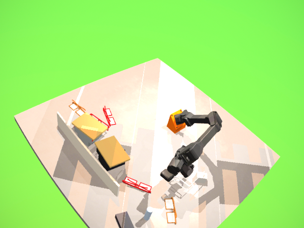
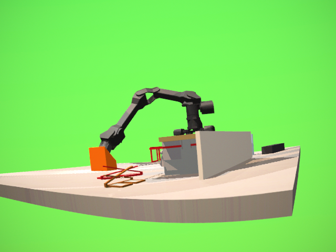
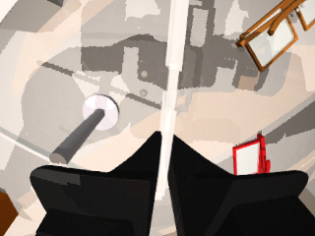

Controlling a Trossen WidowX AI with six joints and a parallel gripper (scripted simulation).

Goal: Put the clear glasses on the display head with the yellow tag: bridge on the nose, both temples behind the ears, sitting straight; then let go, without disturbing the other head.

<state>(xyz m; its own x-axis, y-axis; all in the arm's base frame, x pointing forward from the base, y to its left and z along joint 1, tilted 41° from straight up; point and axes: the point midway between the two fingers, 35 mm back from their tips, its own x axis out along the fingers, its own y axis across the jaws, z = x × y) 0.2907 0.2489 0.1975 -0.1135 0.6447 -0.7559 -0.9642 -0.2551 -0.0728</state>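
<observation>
Right now my gripper tip is 60 mm past the peg, 30 mm above it and 20 mm to the left of it. Also, from my gripper tip: black display head 260 mm to the right, 190 mm ahead; then white cube 160 mm behind, 80 mm to the left, 30 mm below; then dark box 360 mm ahead, 130 mm to the left, 40 mm below.
</observation>
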